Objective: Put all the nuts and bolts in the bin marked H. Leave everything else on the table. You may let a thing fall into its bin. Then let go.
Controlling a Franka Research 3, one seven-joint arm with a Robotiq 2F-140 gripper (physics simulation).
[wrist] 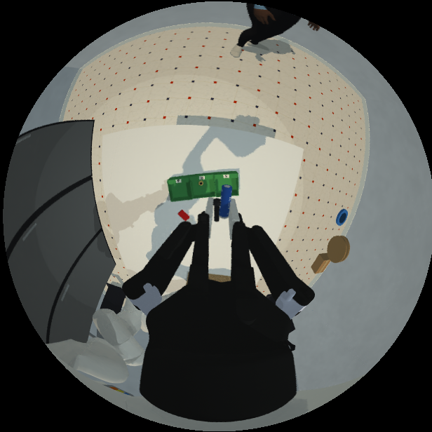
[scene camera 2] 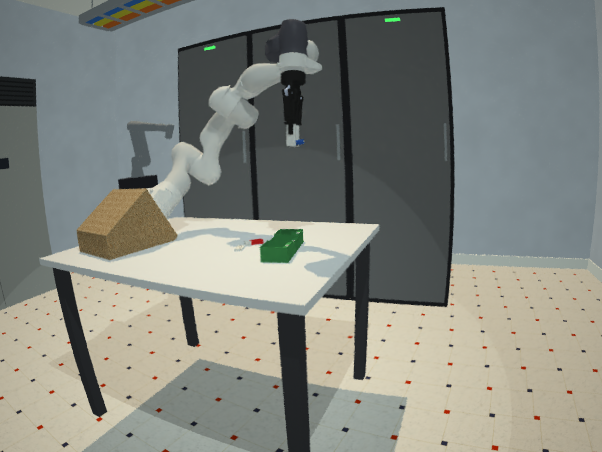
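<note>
My gripper (scene camera 2: 293, 136) (wrist: 220, 205) is high above the table, shut on two things side by side: a black bolt (wrist: 216, 210) at the left pad and a blue battery (wrist: 226, 201) at the right pad. The battery (scene camera 2: 300, 142) sticks out beside the fingertips in the scene view. A green three-part bin (scene camera 2: 275, 254) (wrist: 180, 192) stands on the table (scene camera 2: 200, 270) (wrist: 135, 165). In the wrist view its labels read P at left, H in the middle and S at right, small and partly blurred. A brass nut (wrist: 201, 183) lies in the middle, H compartment.
A red object (scene camera 2: 256, 242) (wrist: 183, 215) lies on the table beside the bin. A small white piece (scene camera 2: 240, 247) lies near it in the scene view. A brown wedge-shaped block (scene camera 2: 125, 225) stands at the table's left, near the arm's base. Tall dark cabinets (scene camera 2: 395, 150) stand behind.
</note>
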